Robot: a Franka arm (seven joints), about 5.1 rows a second.
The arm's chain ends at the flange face. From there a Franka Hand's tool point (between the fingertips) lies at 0.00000 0.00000 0.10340 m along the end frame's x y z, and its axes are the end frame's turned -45 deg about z.
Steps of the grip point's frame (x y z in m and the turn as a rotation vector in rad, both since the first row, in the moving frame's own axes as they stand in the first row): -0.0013 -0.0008 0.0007 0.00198 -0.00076 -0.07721; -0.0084 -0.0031 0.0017 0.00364 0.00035 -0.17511; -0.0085 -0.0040 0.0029 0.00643 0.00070 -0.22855; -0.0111 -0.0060 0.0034 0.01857 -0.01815 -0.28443; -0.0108 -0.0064 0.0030 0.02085 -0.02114 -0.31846; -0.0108 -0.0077 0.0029 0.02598 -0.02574 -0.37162
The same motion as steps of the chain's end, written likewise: -0.0013 0.0004 0.0007 0.00086 -0.00194 -0.07721; -0.0079 0.0040 0.0017 0.00282 -0.00233 -0.17511; -0.0084 0.0037 0.0029 0.00504 -0.00405 -0.22855; -0.0094 0.0033 0.0034 0.00030 -0.02596 -0.28443; -0.0091 0.0026 0.0030 -0.00021 -0.02969 -0.31846; -0.0094 0.0015 0.0030 0.00017 -0.03657 -0.37162
